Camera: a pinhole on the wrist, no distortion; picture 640 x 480 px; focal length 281.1 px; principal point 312.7 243.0 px. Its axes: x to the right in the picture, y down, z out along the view. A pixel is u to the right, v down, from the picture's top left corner.
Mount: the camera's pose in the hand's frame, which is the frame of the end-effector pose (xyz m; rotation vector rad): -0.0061 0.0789 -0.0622 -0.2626 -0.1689 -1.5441
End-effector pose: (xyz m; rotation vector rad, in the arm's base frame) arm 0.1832 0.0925 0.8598 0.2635 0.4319 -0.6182
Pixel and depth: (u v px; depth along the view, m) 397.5 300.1 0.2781
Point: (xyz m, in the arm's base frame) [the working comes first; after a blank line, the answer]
In the camera's frame: 0.0839 0.0565 0.2781

0.3477 0.0354 1.0334
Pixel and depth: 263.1 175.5 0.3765
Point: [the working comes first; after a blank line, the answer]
In the camera's frame: -0.0664 -0.0904 0.3765

0.3652 0.2190 1.1743
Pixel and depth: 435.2 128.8 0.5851
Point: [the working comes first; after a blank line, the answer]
In the camera's frame: 0.2550 -0.2377 0.5851

0.2098 -0.0240 1.4664
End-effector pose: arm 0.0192 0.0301 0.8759 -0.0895 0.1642 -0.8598
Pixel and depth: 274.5 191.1 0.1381
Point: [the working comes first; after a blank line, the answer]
In the camera's frame: -0.0188 -0.0255 0.1381

0.1160 0.1366 0.9249
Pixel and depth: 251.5 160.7 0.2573
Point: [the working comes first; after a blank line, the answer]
In the camera's frame: -0.0560 -0.0753 0.2573

0.1580 0.2154 1.0255
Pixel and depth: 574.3 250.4 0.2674
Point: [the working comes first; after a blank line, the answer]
In the camera's frame: 0.2489 0.0070 0.2674

0.0149 -0.0404 1.1437
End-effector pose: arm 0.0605 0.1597 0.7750 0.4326 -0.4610 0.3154
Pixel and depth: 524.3 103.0 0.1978
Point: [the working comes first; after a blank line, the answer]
In the camera's frame: 0.1489 -0.0985 0.1978

-0.0739 0.0512 0.8683
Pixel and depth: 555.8 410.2 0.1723
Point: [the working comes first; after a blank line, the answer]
In the camera's frame: 0.1490 0.1025 0.1723

0.1109 0.1022 0.9341
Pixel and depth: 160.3 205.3 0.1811
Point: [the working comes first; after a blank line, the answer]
In the camera's frame: -0.0982 -0.0243 0.1811

-0.0753 0.3068 0.9070
